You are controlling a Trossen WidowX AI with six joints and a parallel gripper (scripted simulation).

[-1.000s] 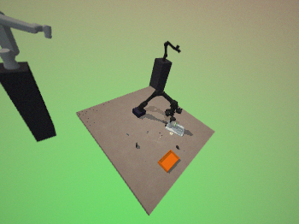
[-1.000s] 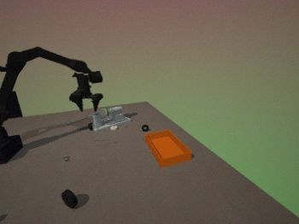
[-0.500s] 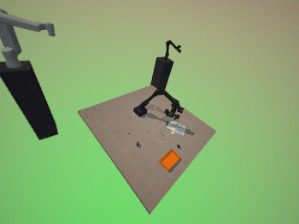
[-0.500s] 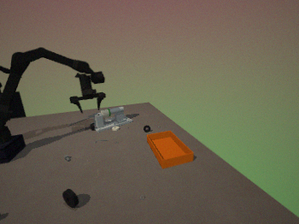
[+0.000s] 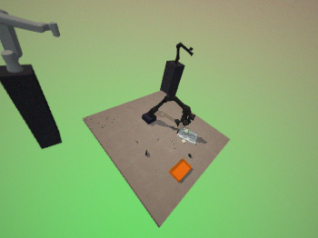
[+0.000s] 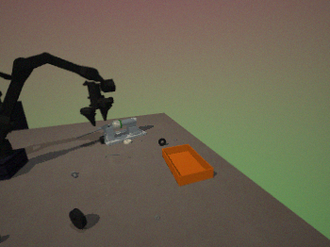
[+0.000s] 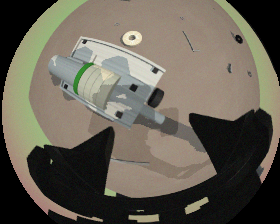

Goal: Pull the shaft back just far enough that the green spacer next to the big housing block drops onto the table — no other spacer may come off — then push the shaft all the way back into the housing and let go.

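The grey shaft lies 6 cm ahead of my gripper tip, 3 cm to the left of it and 3 cm below it. Also, from my gripper tip: pale spacer: 14 cm ahead, 10 cm below, 5 cm to the right; then green spacer: 9 cm ahead, 5 cm to the left, 3 cm below; then orange tray: 37 cm ahead, 32 cm to the right, 10 cm below.
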